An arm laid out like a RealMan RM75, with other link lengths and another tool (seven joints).
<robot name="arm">
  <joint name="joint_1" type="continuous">
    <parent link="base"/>
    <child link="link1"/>
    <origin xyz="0 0 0.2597" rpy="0 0 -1.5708"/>
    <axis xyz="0 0 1"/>
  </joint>
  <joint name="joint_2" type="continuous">
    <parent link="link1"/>
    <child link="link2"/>
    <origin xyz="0 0 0" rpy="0 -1.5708 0"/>
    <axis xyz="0 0 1"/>
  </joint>
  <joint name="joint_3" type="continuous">
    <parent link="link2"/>
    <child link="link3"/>
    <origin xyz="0.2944 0 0" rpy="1.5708 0 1.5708"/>
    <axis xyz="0 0 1"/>
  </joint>
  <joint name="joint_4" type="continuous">
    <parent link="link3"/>
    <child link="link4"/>
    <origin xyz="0 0 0" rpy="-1.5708 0 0"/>
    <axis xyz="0 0 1"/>
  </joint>
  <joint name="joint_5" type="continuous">
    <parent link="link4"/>
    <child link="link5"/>
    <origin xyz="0 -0.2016 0" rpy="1.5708 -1.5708 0"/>
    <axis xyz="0 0 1"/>
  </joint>
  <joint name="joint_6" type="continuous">
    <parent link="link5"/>
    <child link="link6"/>
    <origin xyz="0 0 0" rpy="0 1.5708 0"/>
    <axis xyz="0 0 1"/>
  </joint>
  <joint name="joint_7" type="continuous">
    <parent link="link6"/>
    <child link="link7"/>
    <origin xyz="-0.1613 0 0" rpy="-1.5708 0 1.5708"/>
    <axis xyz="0 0 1"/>
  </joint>
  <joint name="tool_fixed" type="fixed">
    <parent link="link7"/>
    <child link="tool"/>
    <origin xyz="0.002 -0.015 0.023" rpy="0 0.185 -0.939"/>
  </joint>
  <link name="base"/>
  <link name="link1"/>
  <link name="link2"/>
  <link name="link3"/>
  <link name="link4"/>
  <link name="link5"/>
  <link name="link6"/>
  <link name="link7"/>
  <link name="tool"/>
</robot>
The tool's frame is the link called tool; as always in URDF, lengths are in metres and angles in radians. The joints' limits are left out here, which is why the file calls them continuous.
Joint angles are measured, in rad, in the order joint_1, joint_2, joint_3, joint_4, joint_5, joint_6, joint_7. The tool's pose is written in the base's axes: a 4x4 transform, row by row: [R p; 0 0 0 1], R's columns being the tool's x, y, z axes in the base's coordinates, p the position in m. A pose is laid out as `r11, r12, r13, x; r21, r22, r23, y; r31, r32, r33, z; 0, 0, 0, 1`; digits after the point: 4 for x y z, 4 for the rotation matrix.
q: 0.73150 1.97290 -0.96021 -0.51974 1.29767 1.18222 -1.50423
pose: -0.8727, -0.2796, -0.4004, 0.2301; -0.4338, 0.8203, 0.3726, 0.4361; 0.2242, 0.4988, -0.8372, -0.0332; 0, 0, 0, 1
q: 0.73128 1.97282 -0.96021 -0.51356 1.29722 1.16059 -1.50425
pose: -0.8804, -0.2721, -0.3885, 0.2333; -0.4245, 0.8174, 0.3895, 0.4385; 0.2115, 0.5078, -0.8351, -0.0334; 0, 0, 0, 1
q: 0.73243 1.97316 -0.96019 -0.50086 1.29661 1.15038 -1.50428
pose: -0.8861, -0.2626, -0.3820, 0.2358; -0.4133, 0.8208, 0.3943, 0.4385; 0.2100, 0.5072, -0.8358, -0.0353; 0, 0, 0, 1
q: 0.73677 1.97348 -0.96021 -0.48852 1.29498 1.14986 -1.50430
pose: -0.8879, -0.2580, -0.3810, 0.2360; -0.4071, 0.8262, 0.3894, 0.4377; 0.2143, 0.5008, -0.8386, -0.0376; 0, 0, 0, 1
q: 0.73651 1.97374 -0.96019 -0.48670 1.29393 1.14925 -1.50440
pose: -0.8887, -0.2569, -0.3798, 0.2365; -0.4053, 0.8273, 0.3890, 0.4374; 0.2142, 0.4996, -0.8393, -0.0381; 0, 0, 0, 1
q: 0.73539 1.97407 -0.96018 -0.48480 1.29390 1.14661 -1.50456
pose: -0.8902, -0.2542, -0.3779, 0.2375; -0.4024, 0.8278, 0.3909, 0.4372; 0.2134, 0.5001, -0.8393, -0.0384; 0, 0, 0, 1
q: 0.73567 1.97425 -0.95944 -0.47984 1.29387 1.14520 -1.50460
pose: -0.8918, -0.2502, -0.3771, 0.2383; -0.3982, 0.8297, 0.3912, 0.4368; 0.2149, 0.4990, -0.8395, -0.0392; 0, 0, 0, 1
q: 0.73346 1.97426 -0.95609 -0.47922 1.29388 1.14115 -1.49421
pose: -0.8964, -0.2354, -0.3757, 0.2396; -0.3857, 0.8317, 0.3993, 0.4372; 0.2185, 0.5028, -0.8363, -0.0386; 0, 0, 0, 1
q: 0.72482 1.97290 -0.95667 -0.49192 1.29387 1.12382 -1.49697
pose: -0.9005, -0.2388, -0.3633, 0.2435; -0.3871, 0.8210, 0.4197, 0.4397; 0.1981, 0.5186, -0.8318, -0.0352; 0, 0, 0, 1
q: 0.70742 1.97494 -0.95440 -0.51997 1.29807 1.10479 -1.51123
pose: -0.9007, -0.2519, -0.3539, 0.2478; -0.3997, 0.7996, 0.4482, 0.4422; 0.1701, 0.5452, -0.8209, -0.0298; 0, 0, 0, 1
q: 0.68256 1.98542 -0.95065 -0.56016 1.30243 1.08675 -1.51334
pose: -0.9025, -0.2519, -0.3494, 0.2513; -0.4033, 0.7793, 0.4797, 0.4429; 0.1515, 0.5738, -0.8048, -0.0258; 0, 0, 0, 1
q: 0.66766 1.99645 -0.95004 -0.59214 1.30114 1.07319 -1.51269
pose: -0.9024, -0.2565, -0.3463, 0.2518; -0.4086, 0.7650, 0.4979, 0.4433; 0.1372, 0.5908, -0.7951, -0.0244; 0, 0, 0, 1
